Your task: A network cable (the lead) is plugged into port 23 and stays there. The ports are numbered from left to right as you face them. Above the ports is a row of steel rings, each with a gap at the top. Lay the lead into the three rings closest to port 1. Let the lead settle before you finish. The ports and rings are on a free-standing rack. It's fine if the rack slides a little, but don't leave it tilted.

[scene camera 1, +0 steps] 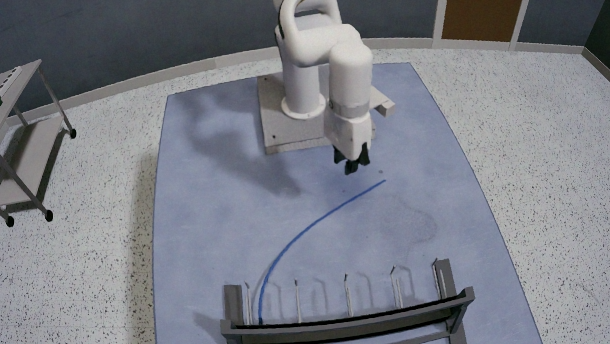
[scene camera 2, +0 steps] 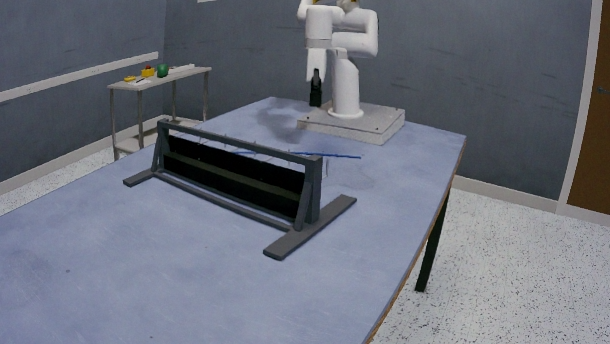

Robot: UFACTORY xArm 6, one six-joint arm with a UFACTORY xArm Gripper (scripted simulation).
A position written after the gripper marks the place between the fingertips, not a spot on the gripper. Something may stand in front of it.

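Observation:
The gripper point(scene camera 1: 345, 166) point(scene camera 2: 315, 105) is visible. A rack point(scene camera 2: 285, 193) is visible as well.

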